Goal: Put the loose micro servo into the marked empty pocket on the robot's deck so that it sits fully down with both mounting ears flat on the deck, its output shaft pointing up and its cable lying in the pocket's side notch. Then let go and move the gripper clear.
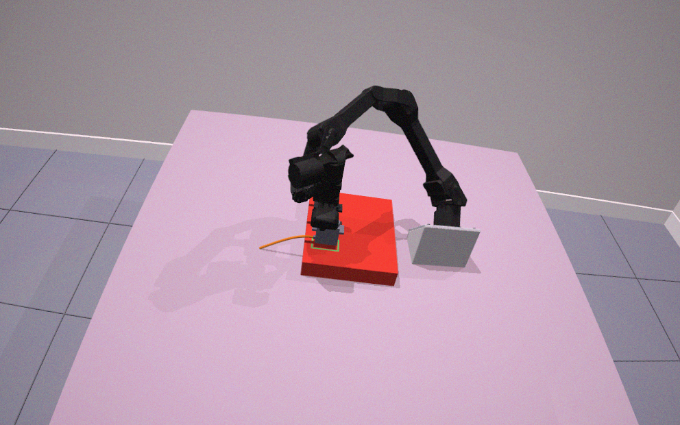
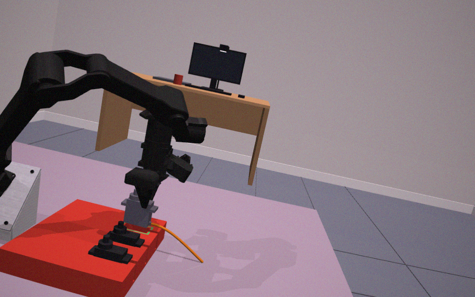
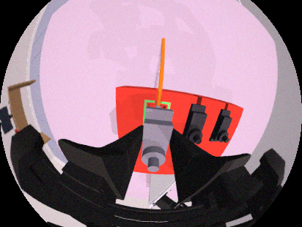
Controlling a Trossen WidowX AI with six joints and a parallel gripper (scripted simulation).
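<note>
Now: gripper tip 120 mm past the red deck, 80 mm to the left of it and 80 mm above it.
</note>
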